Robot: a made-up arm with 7 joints.
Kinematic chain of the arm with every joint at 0, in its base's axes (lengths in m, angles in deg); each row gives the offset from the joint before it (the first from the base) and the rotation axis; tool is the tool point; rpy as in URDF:
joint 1: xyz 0 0 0.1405 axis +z
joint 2: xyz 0 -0.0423 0.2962 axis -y
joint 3: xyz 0 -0.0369 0.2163 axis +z
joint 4: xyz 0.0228 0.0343 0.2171 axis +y
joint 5: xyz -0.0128 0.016 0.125 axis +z
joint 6: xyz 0 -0.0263 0.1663 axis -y
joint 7: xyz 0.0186 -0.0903 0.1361 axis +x
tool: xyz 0 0 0 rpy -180 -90 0
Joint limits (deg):
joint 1: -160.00..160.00
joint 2: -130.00..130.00
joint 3: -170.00..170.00
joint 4: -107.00..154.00
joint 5: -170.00..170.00
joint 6: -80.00..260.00
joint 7: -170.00..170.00
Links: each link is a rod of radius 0.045 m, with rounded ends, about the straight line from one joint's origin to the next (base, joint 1, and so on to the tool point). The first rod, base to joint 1, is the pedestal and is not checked.
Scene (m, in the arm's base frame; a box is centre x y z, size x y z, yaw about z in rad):
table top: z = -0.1
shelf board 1: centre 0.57 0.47 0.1 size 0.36 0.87 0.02 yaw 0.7
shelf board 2: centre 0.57 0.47 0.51 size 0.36 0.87 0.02 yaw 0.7
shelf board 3: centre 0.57 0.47 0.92 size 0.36 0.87 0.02 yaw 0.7
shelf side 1: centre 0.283 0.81 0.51 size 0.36 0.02 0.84 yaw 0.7
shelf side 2: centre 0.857 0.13 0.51 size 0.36 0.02 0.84 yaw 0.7
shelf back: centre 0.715 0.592 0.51 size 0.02 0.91 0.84 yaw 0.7
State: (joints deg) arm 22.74 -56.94 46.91 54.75 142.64 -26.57 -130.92
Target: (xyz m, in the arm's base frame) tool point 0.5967 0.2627 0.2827
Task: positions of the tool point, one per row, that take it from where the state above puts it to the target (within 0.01 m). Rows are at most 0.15 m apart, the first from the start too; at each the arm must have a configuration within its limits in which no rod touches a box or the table.
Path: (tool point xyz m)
1: 0.3999 0.4640 0.7204
2: 0.3276 0.4050 0.7223
3: 0.2394 0.3441 0.7174
4: 0.3275 0.3218 0.6124
5: 0.3914 0.2722 0.5000
6: 0.4245 0.2013 0.3875
7: 0.4237 0.1170 0.2827
8: 0.4902 0.1606 0.2757
9: 0.5484 0.2098 0.2760
10: 0.5967 0.2627 0.2827

